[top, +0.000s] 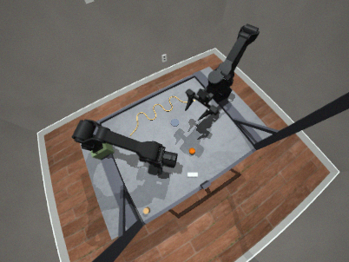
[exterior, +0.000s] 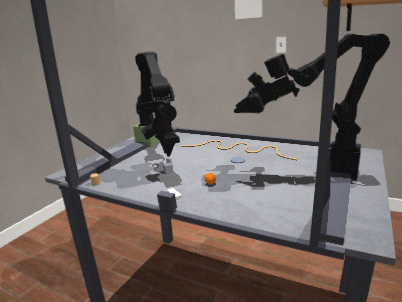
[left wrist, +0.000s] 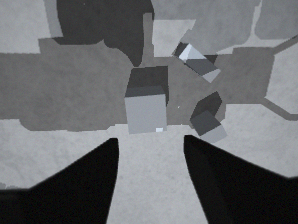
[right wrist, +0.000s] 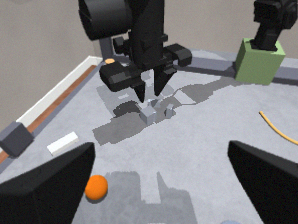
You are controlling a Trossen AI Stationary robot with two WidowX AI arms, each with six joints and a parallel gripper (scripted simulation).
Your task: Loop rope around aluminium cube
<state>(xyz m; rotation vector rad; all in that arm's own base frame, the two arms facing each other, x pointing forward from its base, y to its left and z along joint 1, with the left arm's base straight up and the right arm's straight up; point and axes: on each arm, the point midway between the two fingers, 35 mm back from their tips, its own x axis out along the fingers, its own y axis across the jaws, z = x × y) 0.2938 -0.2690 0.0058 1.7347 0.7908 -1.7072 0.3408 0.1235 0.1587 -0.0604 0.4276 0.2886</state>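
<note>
Now: left hand 9 cm above the aluminium cube. Also, from my left hand: orange ball 20 cm to the right, 8 cm below, 3 cm behind; white block 15 cm behind, 14 cm to the right, 10 cm below; wooden cylinder 21 cm behind, 19 cm to the left, 9 cm below.
</note>
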